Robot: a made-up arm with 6 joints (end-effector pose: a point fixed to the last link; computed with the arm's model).
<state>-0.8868 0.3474 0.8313 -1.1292 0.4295 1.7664</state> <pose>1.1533 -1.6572 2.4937 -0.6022 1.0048 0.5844</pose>
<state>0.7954 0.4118 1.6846 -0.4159 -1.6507 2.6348</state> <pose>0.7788 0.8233 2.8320 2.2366 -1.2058 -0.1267</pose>
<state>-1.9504 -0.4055 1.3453 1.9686 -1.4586 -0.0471</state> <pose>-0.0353 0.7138 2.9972 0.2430 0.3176 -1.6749</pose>
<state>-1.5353 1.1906 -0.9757 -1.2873 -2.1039 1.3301</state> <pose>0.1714 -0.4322 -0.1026 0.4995 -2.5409 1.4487</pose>
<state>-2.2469 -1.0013 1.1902 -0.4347 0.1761 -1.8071</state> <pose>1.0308 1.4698 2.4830 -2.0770 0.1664 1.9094</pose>
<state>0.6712 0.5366 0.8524 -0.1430 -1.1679 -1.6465</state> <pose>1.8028 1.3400 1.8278 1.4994 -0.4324 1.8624</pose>
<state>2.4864 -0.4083 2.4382 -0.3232 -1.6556 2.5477</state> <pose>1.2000 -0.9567 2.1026 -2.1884 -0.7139 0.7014</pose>
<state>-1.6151 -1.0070 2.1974 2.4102 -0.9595 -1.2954</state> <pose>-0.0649 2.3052 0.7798 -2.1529 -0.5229 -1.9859</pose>
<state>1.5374 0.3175 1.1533 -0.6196 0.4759 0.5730</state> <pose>0.1661 1.4566 2.9997 1.0348 1.6897 -2.4109</pose>
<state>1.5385 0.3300 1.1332 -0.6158 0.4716 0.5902</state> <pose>0.1648 1.5162 2.9625 1.0556 1.6284 -2.4357</pose>
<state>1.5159 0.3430 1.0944 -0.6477 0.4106 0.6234</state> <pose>0.1988 1.6119 2.8964 1.0550 1.4714 -2.4844</pose>
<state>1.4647 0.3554 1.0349 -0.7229 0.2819 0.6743</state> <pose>0.2808 1.7351 2.7906 1.0138 1.2157 -2.5392</pose>
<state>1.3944 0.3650 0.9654 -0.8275 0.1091 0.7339</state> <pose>0.3983 1.8460 2.6570 0.9254 0.9326 -2.5631</pose>
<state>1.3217 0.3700 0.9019 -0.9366 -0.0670 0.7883</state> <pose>0.5198 1.9115 2.5298 0.8114 0.7065 -2.5453</pose>
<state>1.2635 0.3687 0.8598 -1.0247 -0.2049 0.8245</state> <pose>0.6119 1.9261 2.4497 0.7132 0.5815 -2.5082</pose>
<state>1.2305 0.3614 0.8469 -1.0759 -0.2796 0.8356</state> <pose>0.6570 1.9072 2.4346 0.6586 0.5498 -2.4798</pose>
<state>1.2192 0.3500 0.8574 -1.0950 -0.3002 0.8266</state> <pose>0.6633 1.8717 2.4696 0.6428 0.5766 -2.4677</pose>
